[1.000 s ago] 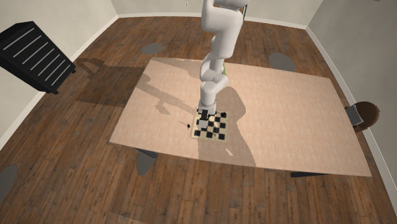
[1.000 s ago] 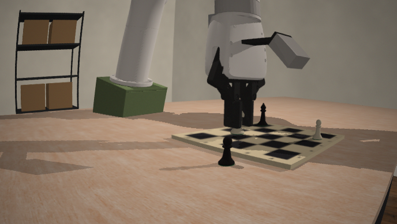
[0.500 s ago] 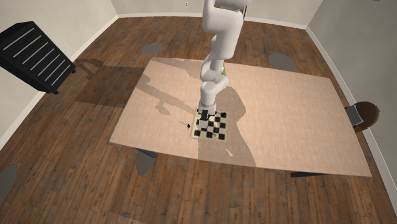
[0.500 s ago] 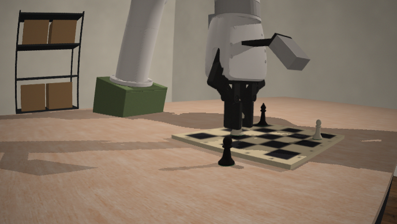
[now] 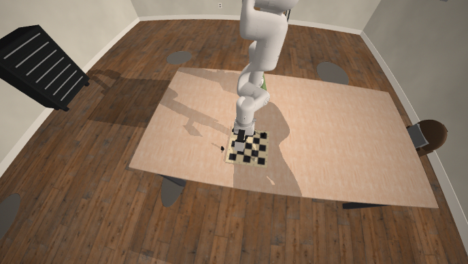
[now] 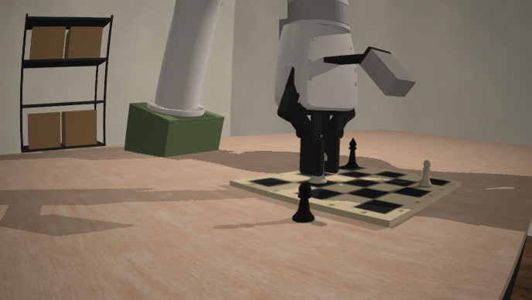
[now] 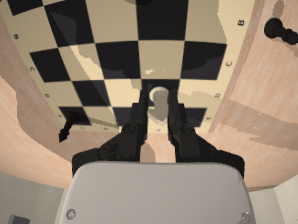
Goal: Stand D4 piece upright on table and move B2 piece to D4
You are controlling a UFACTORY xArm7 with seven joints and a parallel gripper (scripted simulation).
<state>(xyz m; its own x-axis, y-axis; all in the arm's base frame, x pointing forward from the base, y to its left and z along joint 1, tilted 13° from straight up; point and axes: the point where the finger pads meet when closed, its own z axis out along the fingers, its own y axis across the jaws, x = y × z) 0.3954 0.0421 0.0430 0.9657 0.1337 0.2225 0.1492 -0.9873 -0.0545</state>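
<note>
The white knight lies 20 mm below my hand. Round my hand: chessboard: 30 mm ahead, 40 mm to the left, 30 mm below; black pawn: 90 mm ahead, 90 mm to the right, 20 mm below; black bishop: 50 mm behind, 110 mm to the left, 10 mm below.
</note>
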